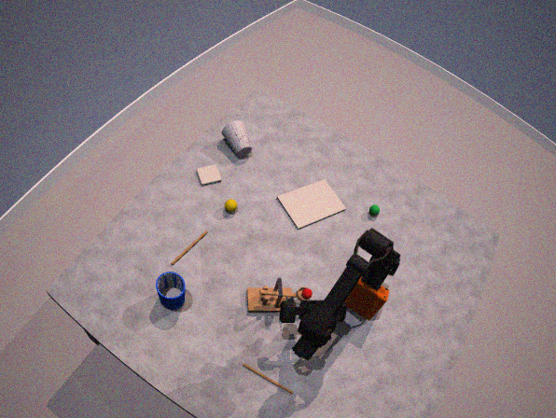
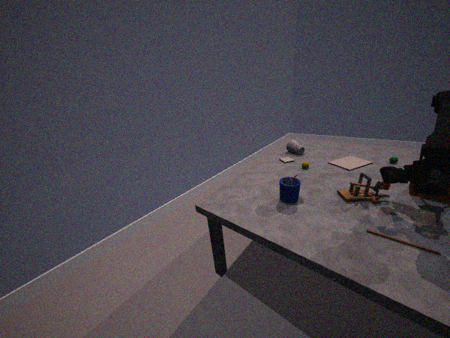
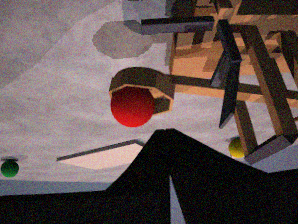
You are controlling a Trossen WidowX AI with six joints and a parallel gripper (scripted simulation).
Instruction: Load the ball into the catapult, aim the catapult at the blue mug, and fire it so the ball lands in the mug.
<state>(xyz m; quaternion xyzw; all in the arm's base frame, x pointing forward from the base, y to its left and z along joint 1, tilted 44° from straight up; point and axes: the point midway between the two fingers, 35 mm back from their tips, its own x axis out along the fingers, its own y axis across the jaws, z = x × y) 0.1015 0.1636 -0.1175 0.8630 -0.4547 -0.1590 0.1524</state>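
My gripper tip is now 50 mm to the left of the red ball, 40 mm above it and 20 mm short of it. Round my gripper tip: large flat tile 380 mm to the right, 230 mm ahead, 100 mm below; blue mug 330 mm ahead, 240 mm to the left, 70 mm below; wooden catapult 60 mm ahead, 50 mm below, 10 mm to the left.
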